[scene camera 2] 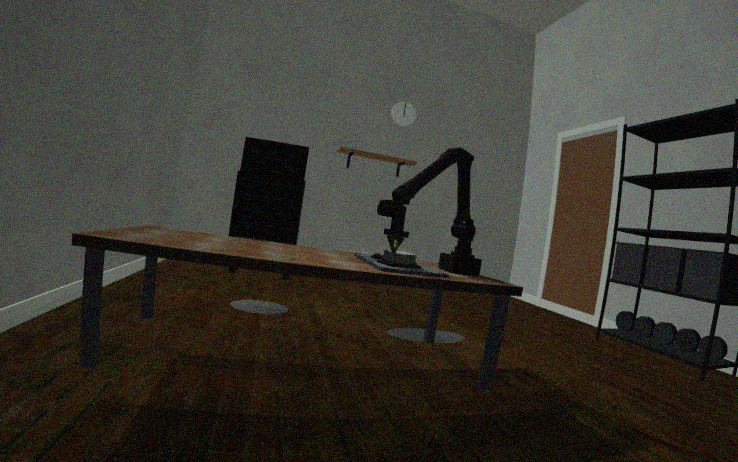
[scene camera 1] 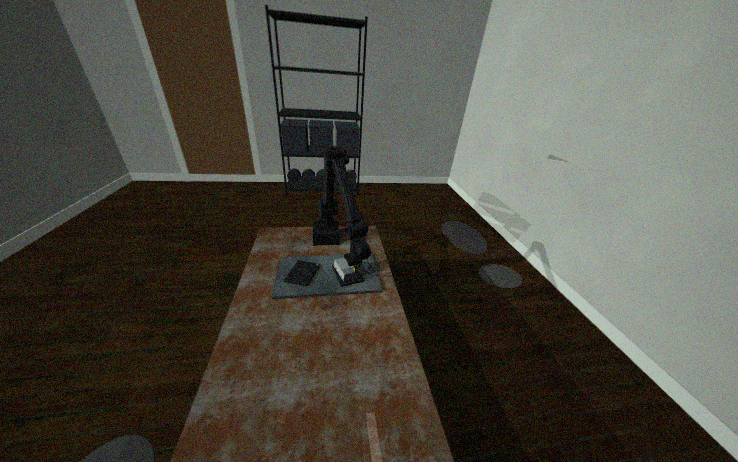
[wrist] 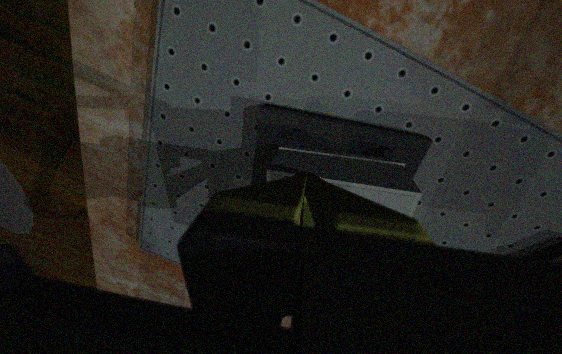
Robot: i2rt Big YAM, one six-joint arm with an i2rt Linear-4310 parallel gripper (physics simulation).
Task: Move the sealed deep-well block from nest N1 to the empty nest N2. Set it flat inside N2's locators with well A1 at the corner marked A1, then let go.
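Frame: origin at the arm's base, x back, y right, z up, level; centimetres.
Seen in the pictures: gripper, fingertip midpoint: (scene camera 2: 393, 252) (scene camera 1: 355, 271) (wrist: 304, 182); arm's base at its link origin: (scene camera 2: 462, 256) (scene camera 1: 327, 226).
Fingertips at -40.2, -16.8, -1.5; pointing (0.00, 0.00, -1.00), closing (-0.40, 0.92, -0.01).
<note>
Offsets run from my fingertips to a thing's top centre, as dx, dy, dz. "pt": to the spot under its first point. Level surfaces: height alone.
The sealed deep-well block @(+4.4, +4.4, +0.8) (scene camera 1: 342, 268) (scene camera 2: 406, 257) (wrist: 395, 200) is pale on top and sits at the dark nest N1 @(pt -1.6, +2.1, -3.9) (scene camera 1: 351, 280) (wrist: 350, 125), on the right in scene camera 1. In the wrist view my fingers cover part of it, and I cannot tell whether it lies fully flat. Nest N2 @(+4.4, +27.2, -3.3) (scene camera 1: 302, 272) is a dark, empty frame on the left in scene camera 1. My gripper (scene camera 1: 356, 266) (scene camera 2: 393, 252) (wrist: 304, 182) is shut and empty, its tips low and close beside or over the block. Whether they touch it is unclear. The A1 marks are not readable.
Both nests are on a grey perforated board @(+5.3, +13.7, -5.4) (scene camera 1: 326, 287) (wrist: 265, 30) on the rust-patterned table @(dz -6.8) (scene camera 1: 305, 354) (scene camera 2: 217, 244). The arm's base (scene camera 1: 326, 234) (scene camera 2: 460, 263) stands behind the board. A shelf rack (scene camera 1: 321, 114) stands at the far wall.
</note>
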